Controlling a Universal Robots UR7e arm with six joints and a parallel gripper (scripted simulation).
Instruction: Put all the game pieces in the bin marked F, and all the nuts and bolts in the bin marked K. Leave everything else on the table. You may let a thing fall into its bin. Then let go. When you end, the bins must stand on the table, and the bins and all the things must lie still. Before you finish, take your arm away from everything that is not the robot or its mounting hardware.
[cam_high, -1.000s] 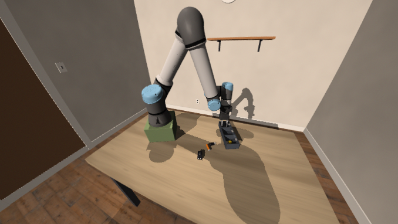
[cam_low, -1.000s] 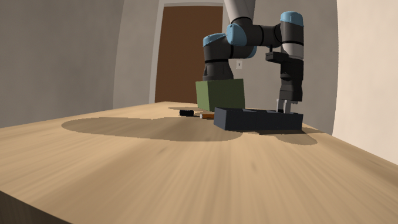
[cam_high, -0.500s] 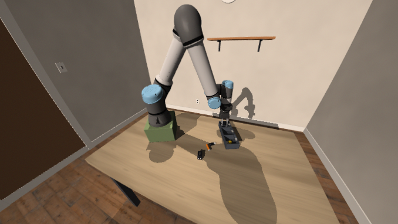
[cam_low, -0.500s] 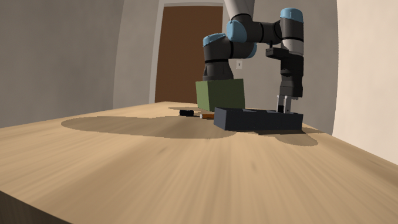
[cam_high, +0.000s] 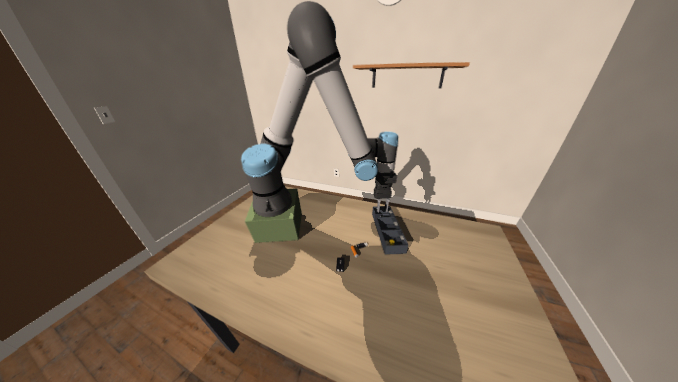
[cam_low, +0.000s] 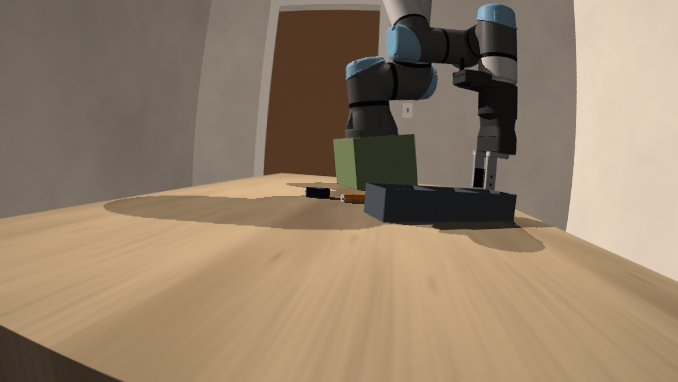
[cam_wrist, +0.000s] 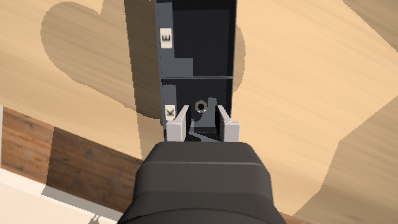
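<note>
The hex nut is 60 mm below my hand. Round my hand: white domino (160 mm to the right, 80 mm ahead, 60 mm below); yellow die (140 mm to the right, 90 mm ahead, 50 mm below); dark bin row (70 mm to the right, 50 mm ahead, 40 mm below).
</note>
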